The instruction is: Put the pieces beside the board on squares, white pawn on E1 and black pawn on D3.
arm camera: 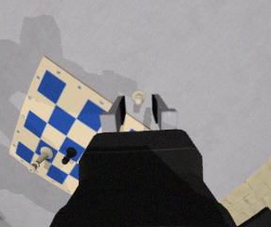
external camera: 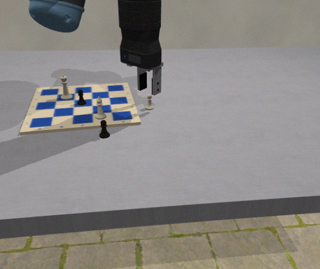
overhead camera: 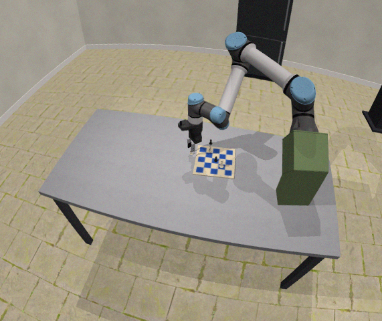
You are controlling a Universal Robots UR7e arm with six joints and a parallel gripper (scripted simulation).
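The white pawn lies 40 mm below my hand. The rest, counted from my hand: white bishop (100 mm behind, 40 mm to the right, 30 mm below); white queen (180 mm behind, 70 mm to the left, 20 mm below); cream chessboard (140 mm behind, 50 mm below, 40 mm to the left).
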